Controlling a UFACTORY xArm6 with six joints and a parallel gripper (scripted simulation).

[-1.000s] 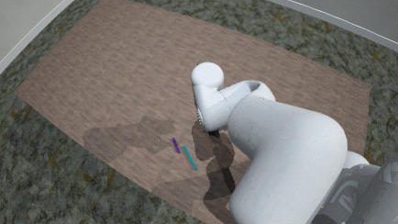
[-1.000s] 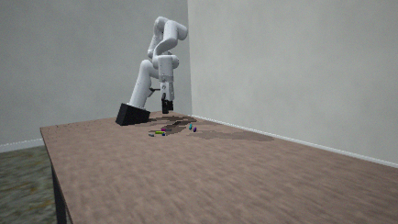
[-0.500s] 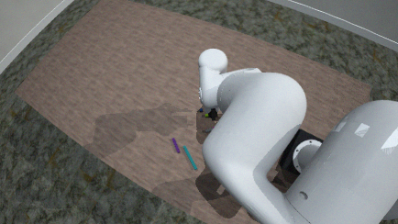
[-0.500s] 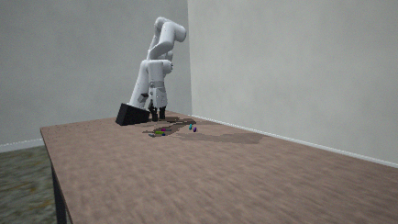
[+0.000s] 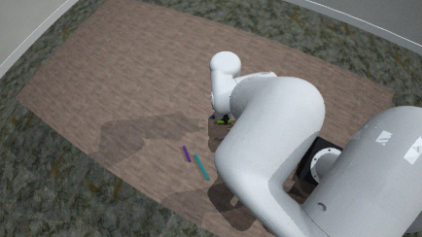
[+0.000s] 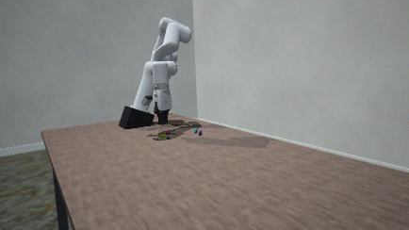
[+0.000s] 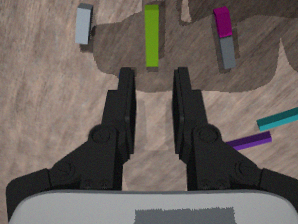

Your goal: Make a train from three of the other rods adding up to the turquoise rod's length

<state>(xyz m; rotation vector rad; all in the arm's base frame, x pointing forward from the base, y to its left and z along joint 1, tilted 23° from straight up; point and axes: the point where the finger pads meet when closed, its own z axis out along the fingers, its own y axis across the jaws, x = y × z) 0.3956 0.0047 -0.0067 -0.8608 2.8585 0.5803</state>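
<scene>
Now: hand 80 mm above the lime rod. The rest, counted from my hand: blue rod (80 mm below, 50 mm ahead); then magenta rod (80 mm below, 40 mm to the left, 40 mm behind); then grey rod (80 mm below, 60 mm to the left, 20 mm behind).
</scene>
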